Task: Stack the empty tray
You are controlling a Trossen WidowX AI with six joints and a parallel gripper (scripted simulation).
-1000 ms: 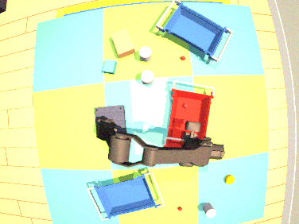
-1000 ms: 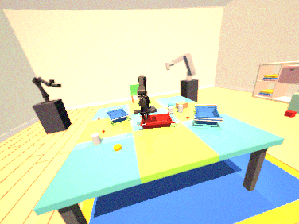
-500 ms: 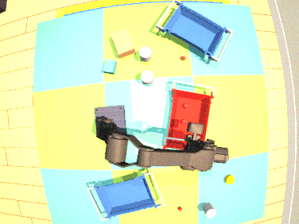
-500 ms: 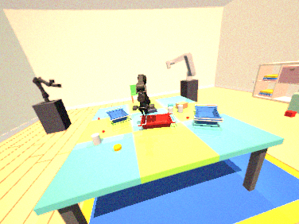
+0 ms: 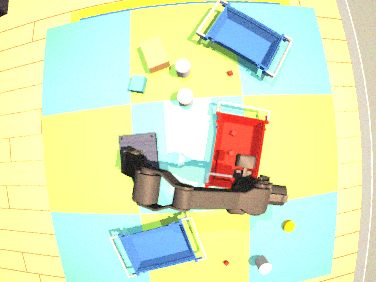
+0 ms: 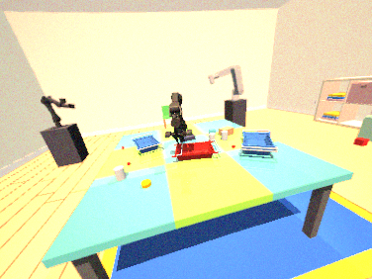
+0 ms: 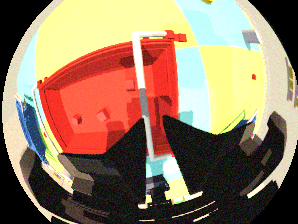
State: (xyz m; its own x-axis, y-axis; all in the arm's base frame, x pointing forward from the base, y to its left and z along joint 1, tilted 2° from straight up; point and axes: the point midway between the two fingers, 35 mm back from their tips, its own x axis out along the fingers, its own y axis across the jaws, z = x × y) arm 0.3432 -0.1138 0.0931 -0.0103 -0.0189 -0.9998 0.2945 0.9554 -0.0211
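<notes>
The blue tray is 32 cm behind my gripper tip, 24 cm to the right of it and 5 cm below it. Also, from my gripper tip: teal block (30 cm behind, 40 cm to the left, 7 cm below); tan block (22 cm behind, 50 cm to the left, 6 cm below); yellow disc (22 cm ahead, 26 cm to the right, 8 cm below).
</notes>
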